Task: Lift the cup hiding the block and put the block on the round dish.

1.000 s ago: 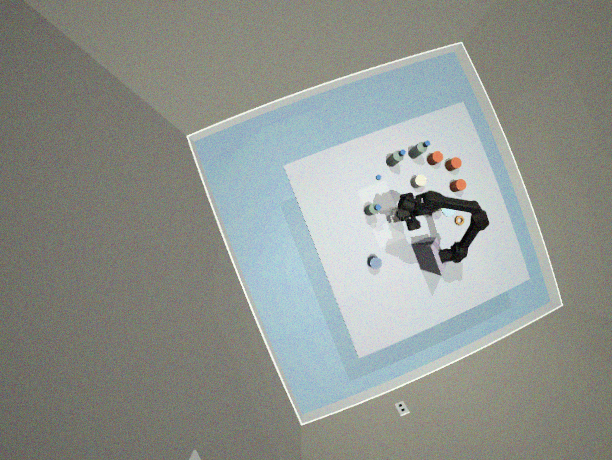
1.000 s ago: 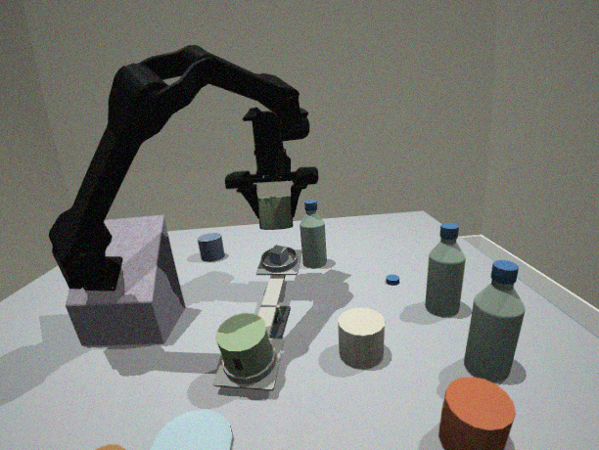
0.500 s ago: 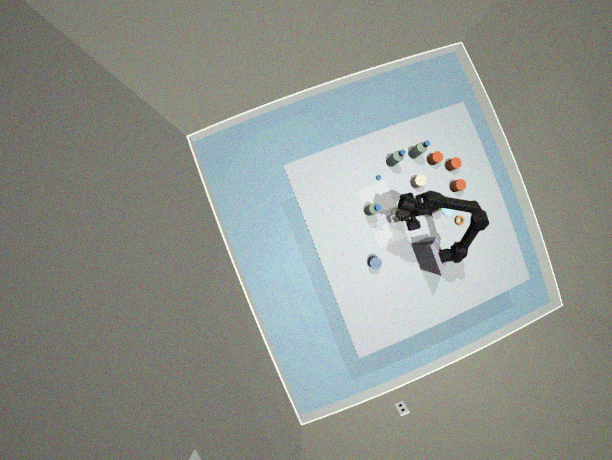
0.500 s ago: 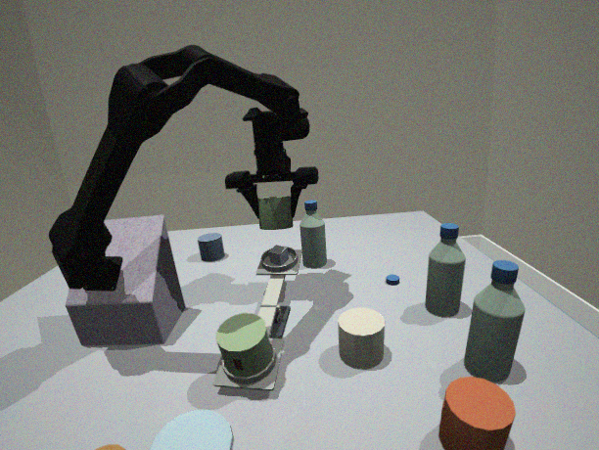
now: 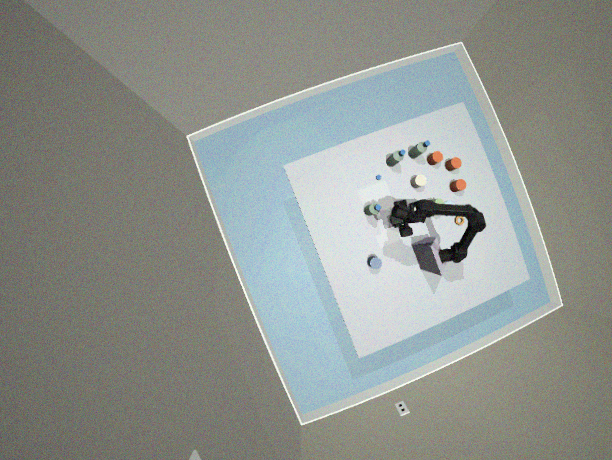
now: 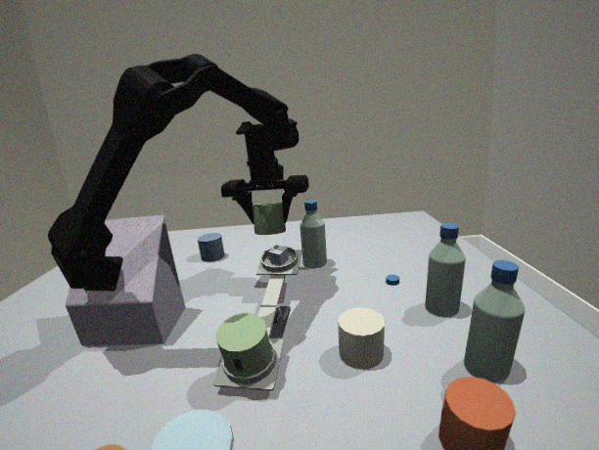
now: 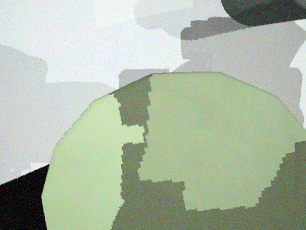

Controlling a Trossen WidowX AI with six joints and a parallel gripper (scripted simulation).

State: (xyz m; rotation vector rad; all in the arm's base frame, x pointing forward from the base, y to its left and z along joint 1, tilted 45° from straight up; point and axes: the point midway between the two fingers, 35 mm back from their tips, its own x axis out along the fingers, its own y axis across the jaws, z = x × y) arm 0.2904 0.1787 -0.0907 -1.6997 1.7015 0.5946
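The grey block lies 20 mm ahead of my gripper tip, 50 mm to the right of it and 60 mm below it. Also, from my gripper tip: cream cylinder 150 mm ahead, 260 mm to the right, 110 mm below; then blue cap 270 mm ahead, 50 mm to the right, 140 mm below; then grey balance 10 mm ahead, 170 mm to the right, 110 mm below.
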